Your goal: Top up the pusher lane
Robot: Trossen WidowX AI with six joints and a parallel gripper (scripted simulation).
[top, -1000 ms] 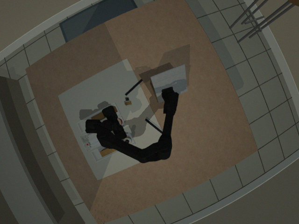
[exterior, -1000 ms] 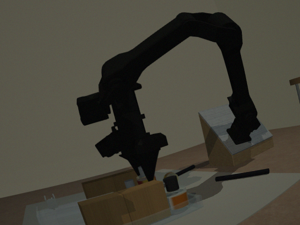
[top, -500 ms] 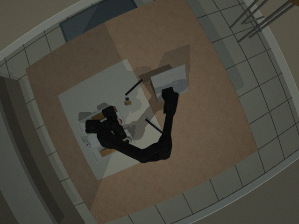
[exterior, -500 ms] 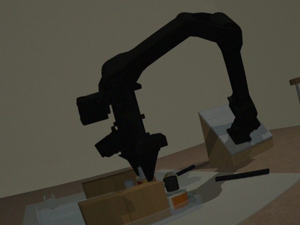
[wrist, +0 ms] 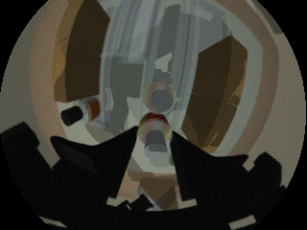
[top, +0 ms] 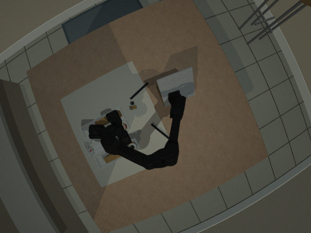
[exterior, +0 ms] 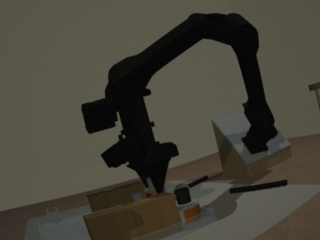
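Now: gripper tip 130 mm to the right of the dark-lidded jar, 10 mm past it and 10 mm above it. From my gripper tip the other things lie so: sprung lane: 140 mm ahead, 50 mm to the left, 30 mm below.
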